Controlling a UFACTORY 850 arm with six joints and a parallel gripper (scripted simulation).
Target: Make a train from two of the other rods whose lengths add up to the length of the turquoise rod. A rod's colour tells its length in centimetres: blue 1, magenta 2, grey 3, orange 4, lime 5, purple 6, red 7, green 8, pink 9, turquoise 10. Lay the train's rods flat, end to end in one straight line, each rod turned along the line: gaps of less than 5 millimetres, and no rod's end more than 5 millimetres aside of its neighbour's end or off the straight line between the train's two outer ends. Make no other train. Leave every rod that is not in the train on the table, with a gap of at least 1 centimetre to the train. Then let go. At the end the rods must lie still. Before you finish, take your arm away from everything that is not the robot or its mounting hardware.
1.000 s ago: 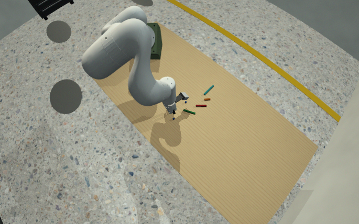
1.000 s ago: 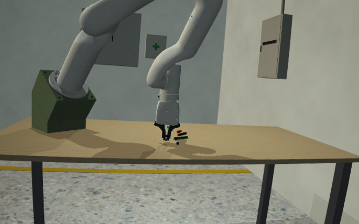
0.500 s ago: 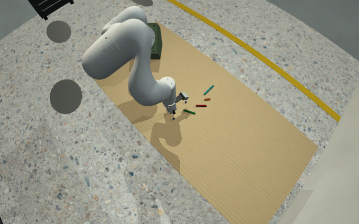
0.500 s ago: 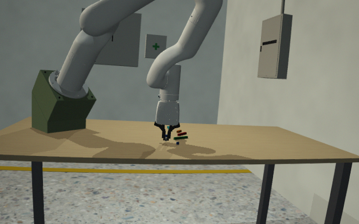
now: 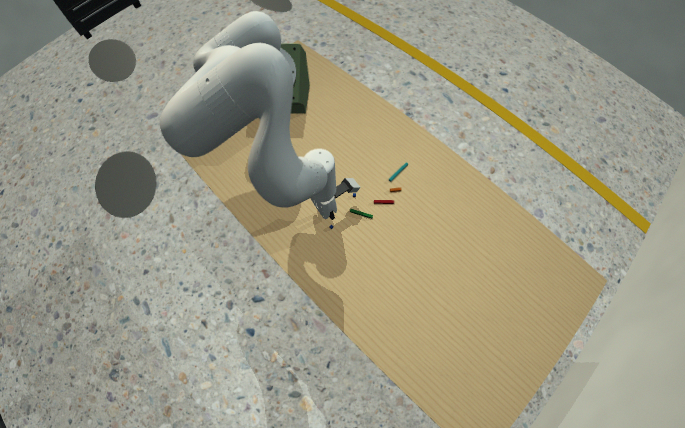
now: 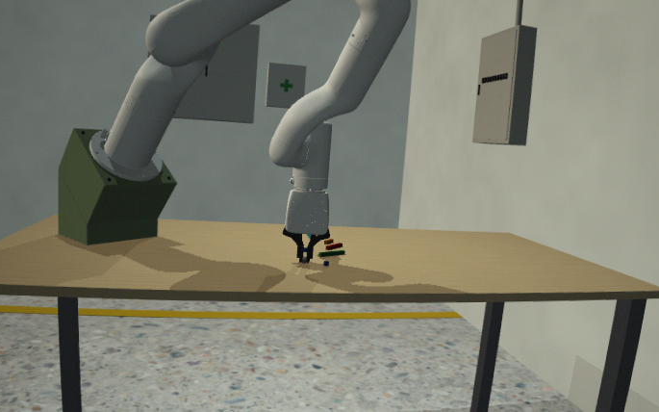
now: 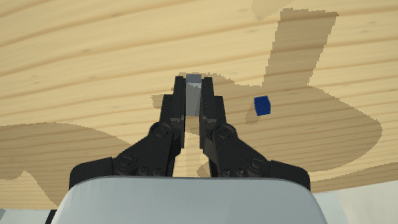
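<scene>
The grey rod lies 20 mm below my hand. Round my hand: green rod: 90 mm ahead, 80 mm to the left, 20 mm below; red rod: 130 mm ahead, 160 mm to the left, 20 mm below; orange rod: 130 mm ahead, 230 mm to the left, 20 mm below.
</scene>
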